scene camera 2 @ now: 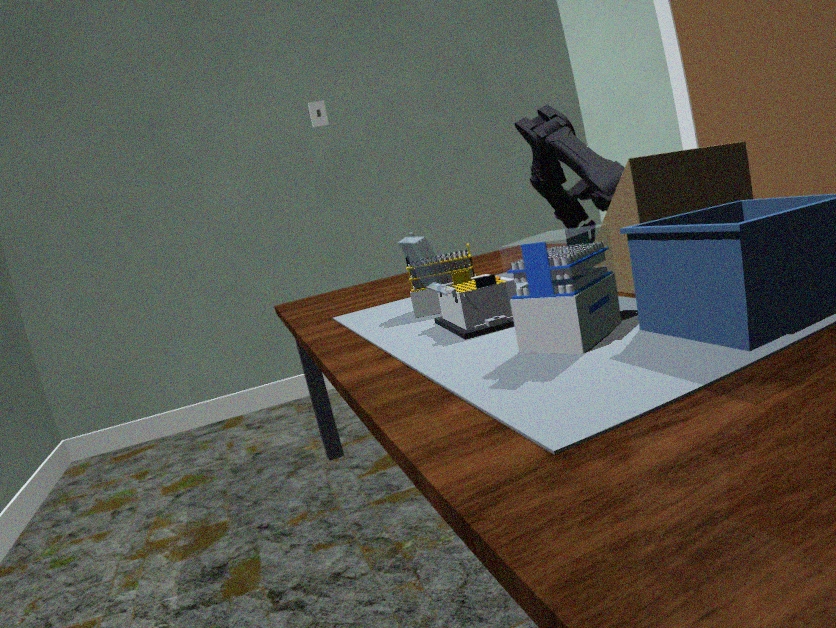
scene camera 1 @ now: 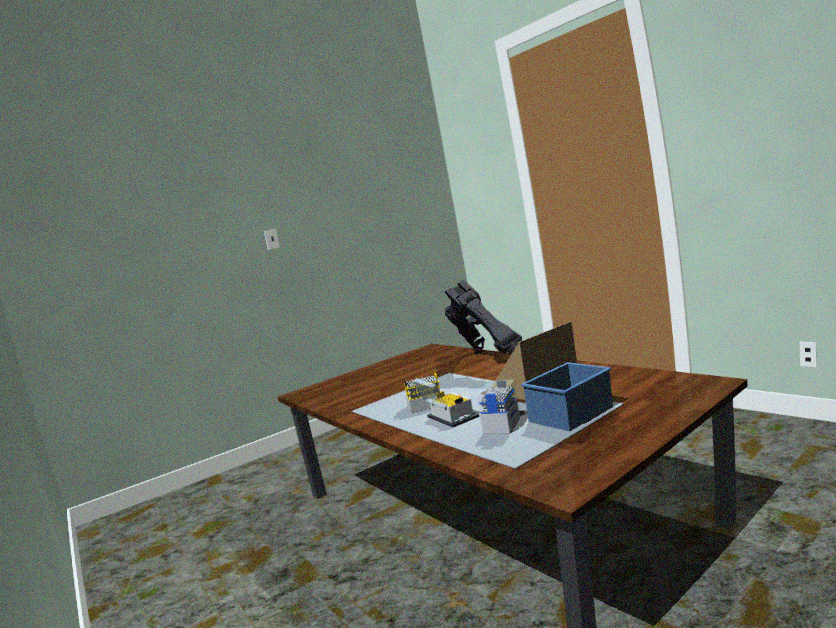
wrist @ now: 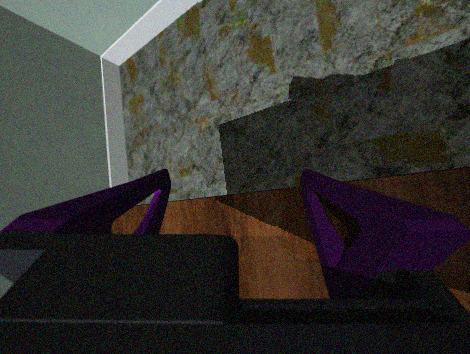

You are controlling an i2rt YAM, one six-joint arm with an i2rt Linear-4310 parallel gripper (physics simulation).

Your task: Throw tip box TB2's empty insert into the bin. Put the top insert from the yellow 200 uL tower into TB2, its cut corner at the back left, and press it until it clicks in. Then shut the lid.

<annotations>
a blue-topped tip tower [scene camera 2: 562, 288]: on a grey mat [scene camera 2: 558, 401]
</annotations>
